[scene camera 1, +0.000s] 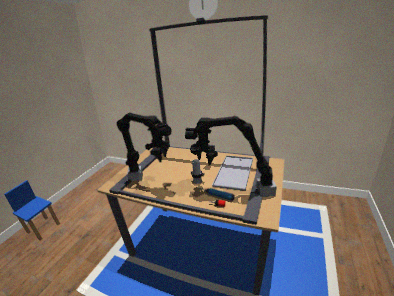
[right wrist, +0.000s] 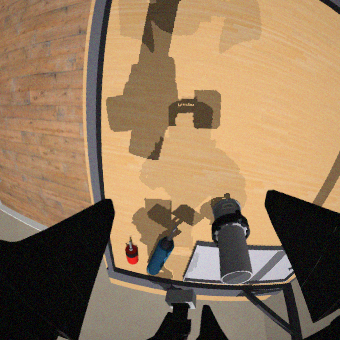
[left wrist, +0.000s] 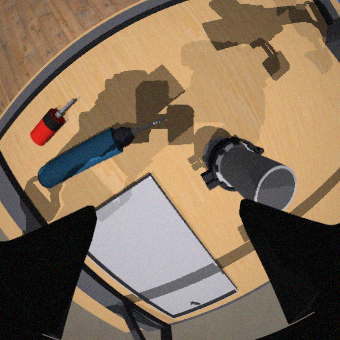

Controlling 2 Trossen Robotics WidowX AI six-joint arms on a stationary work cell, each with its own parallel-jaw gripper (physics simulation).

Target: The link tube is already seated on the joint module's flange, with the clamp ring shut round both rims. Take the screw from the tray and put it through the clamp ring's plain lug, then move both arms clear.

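Frame: origin at the left arm's base, x ahead, y left, z up, level; millimetres.
Seen in the pictures: left gripper, fingertip midpoint: (scene camera 1: 204, 162) (right wrist: 186, 309) (left wrist: 168, 210); right gripper, fingertip midpoint: (scene camera 1: 163, 159) (right wrist: 191, 203); left arm's base at its link origin: (scene camera 1: 266, 182) (right wrist: 180, 304); right arm's base at its link origin: (scene camera 1: 134, 169).
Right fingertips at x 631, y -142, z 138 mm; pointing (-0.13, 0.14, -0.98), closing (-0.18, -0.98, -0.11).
Note:
Offsets run from my right fingertips to a thing's top centre. "spot": to the spot under its first point.
The grey link tube {205 mm back, 37 mm right, 48 mm down} (scene camera 1: 196, 166) (left wrist: 255, 176) (right wrist: 234, 255) stands upright on the joint module {205 mm back, 37 mm right, 144 mm down} (scene camera 1: 197, 180) (right wrist: 226, 204). The black clamp ring (scene camera 1: 196, 174) (right wrist: 219, 224) is round the joint; a lug {242 mm back, 14 mm right, 142 mm down} (left wrist: 209, 178) sticks out from it in the left wrist view. The screw {549 mm back, 281 mm right, 194 mm down} (scene camera 1: 240, 160) (left wrist: 195, 303) is a small dark thing lying near the far end of the pale tray {475 mm back, 118 mm right, 192 mm down} (scene camera 1: 231, 178) (left wrist: 145, 235) (right wrist: 206, 261). My left gripper (scene camera 1: 204, 158) (left wrist: 168, 210) is open and empty, above the table behind the tube. My right gripper (scene camera 1: 161, 156) (right wrist: 191, 203) is open and empty, above the table left of the tube.
A blue-handled screwdriver {spot: 342 mm back, 170 mm left, 176 mm down} (scene camera 1: 220, 194) (left wrist: 82, 159) (right wrist: 160, 257) lies between the tray and the table's front edge. A red-handled screwdriver {315 mm back, 227 mm left, 174 mm down} (scene camera 1: 220, 203) (left wrist: 44, 131) (right wrist: 132, 254) lies nearer that edge. A dark frame (scene camera 1: 264, 85) rises behind the table.

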